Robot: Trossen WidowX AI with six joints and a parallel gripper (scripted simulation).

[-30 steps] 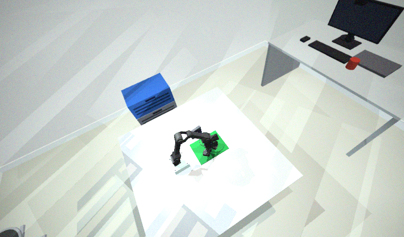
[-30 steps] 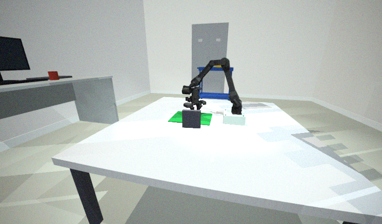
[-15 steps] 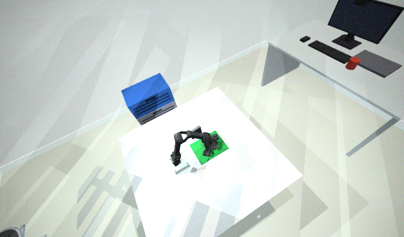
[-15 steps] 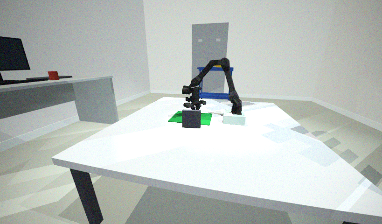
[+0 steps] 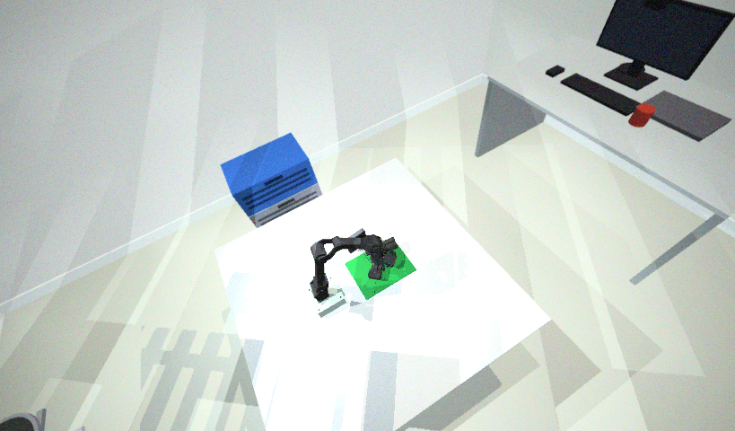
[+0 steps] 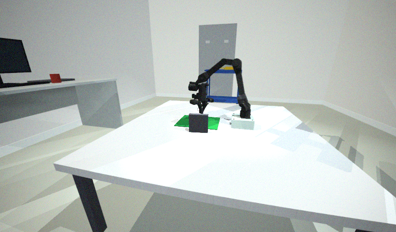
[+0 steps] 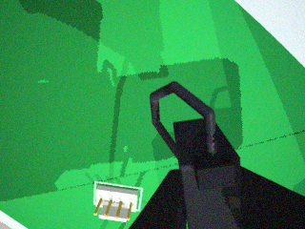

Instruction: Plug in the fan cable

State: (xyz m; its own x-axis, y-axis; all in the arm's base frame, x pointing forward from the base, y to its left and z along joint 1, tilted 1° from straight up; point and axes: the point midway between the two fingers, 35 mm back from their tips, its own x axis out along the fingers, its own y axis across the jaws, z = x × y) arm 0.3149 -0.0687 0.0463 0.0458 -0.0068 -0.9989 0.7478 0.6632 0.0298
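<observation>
The four-pin fan header is 1 cm ahead of my gripper tip, 8 cm to the left of it and 7 cm below it. The rest, counted from my gripper tip: green board: 2 cm ahead, 4 cm to the left, 8 cm below; black fan: 21 cm to the left, 1 cm below; dark grey plug: 1 cm above.
</observation>
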